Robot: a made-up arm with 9 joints. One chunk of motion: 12 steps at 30 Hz.
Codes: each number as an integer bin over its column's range. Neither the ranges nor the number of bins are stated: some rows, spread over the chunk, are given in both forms.
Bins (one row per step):
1: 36 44 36 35 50 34 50 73 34
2: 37 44 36 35 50 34 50 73 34
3: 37 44 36 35 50 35 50 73 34
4: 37 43 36 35 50 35 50 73 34
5: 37 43 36 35 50 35 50 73 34
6: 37 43 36 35 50 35 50 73 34
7: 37 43 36 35 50 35 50 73 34
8: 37 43 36 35 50 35 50 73 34
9: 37 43 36 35 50 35 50 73 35
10: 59 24 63 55 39 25 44 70 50
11: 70 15 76 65 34 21 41 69 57
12: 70 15 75 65 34 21 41 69 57
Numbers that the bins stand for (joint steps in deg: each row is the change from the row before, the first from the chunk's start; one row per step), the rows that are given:
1: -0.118 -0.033 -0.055 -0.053 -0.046 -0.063 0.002 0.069 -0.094
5: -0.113 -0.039 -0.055 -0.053 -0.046 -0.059 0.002 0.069 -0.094
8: -0.113 -0.039 -0.055 -0.053 -0.046 -0.059 0.002 0.069 -0.094
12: 0.054 -0.209 0.103 0.160 -0.160 -0.115 -0.034 0.048 0.045
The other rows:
2: -0.113 -0.033 -0.055 -0.053 -0.046 -0.063 0.002 0.069 -0.094
3: -0.113 -0.033 -0.055 -0.053 -0.046 -0.059 0.002 0.069 -0.094
4: -0.113 -0.039 -0.055 -0.053 -0.046 -0.059 0.002 0.069 -0.094
6: -0.113 -0.039 -0.055 -0.053 -0.046 -0.059 0.002 0.069 -0.094
7: -0.113 -0.039 -0.055 -0.053 -0.046 -0.059 0.002 0.069 -0.094
9: -0.113 -0.039 -0.055 -0.053 -0.046 -0.059 0.002 0.069 -0.088
10: -0.002 -0.155 0.055 0.089 -0.124 -0.099 -0.022 0.054 0.003
11: 0.054 -0.209 0.107 0.160 -0.160 -0.115 -0.034 0.048 0.045

